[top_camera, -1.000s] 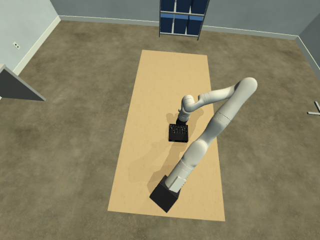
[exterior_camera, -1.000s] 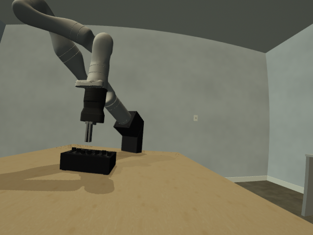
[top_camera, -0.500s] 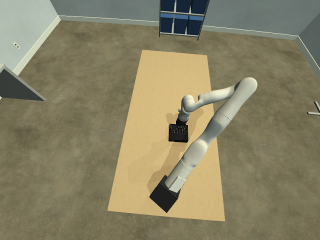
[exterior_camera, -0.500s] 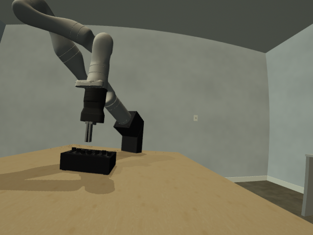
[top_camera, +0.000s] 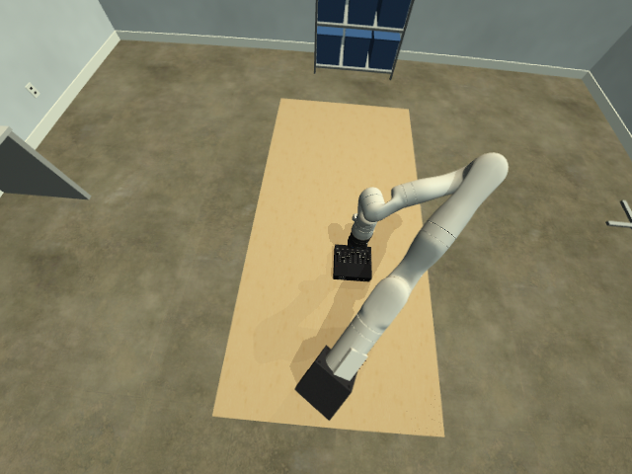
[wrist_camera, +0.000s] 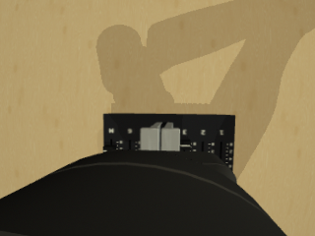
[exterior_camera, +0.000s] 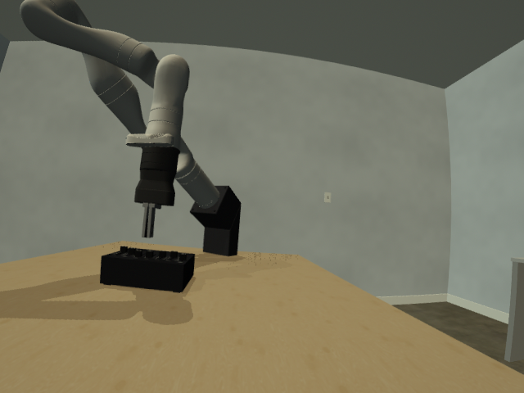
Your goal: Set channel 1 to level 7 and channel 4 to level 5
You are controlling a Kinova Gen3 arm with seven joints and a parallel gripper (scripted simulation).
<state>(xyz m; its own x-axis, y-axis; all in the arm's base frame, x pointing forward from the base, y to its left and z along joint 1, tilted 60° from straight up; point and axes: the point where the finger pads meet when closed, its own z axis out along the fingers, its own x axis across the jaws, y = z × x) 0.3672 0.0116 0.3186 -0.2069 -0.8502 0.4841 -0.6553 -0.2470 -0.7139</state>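
Now: hand 50 mm above the channel 4 fader cap, 20 mm past it and 10 mm to the right of it. From my hand the other things lie so: channel 1 fader cap (70 mm behind, 50 mm to the right, 50 mm below).
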